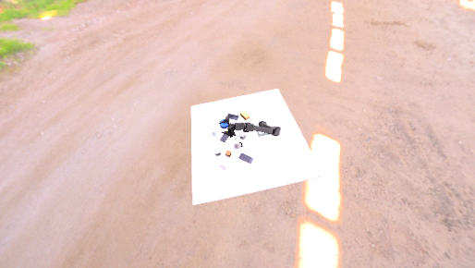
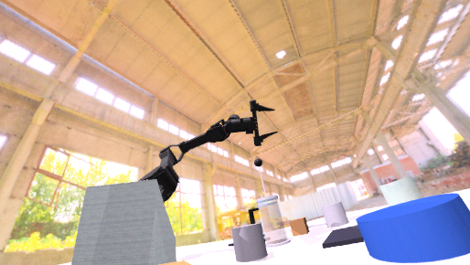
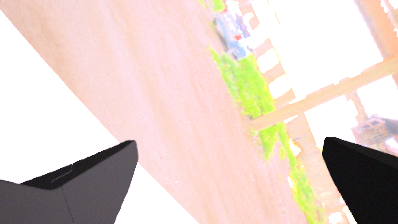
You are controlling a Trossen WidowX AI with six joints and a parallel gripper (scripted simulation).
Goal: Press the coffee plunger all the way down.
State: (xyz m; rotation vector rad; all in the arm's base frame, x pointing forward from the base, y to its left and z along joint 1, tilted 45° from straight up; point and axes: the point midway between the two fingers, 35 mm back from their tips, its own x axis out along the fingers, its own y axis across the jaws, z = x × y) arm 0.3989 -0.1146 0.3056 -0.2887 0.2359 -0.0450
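The coffee press is 29 cm below my gripper tip, 13 cm behind it and 1 cm to the left of it. The rest, counted from my gripper tip: brown box 40 cm below, 8 cm to the left, 1 cm behind; pale green cylinder 38 cm below, 24 cm to the right, 11 cm ahead; blue cylinder 40 cm below, 33 cm to the right, 3 cm behind.
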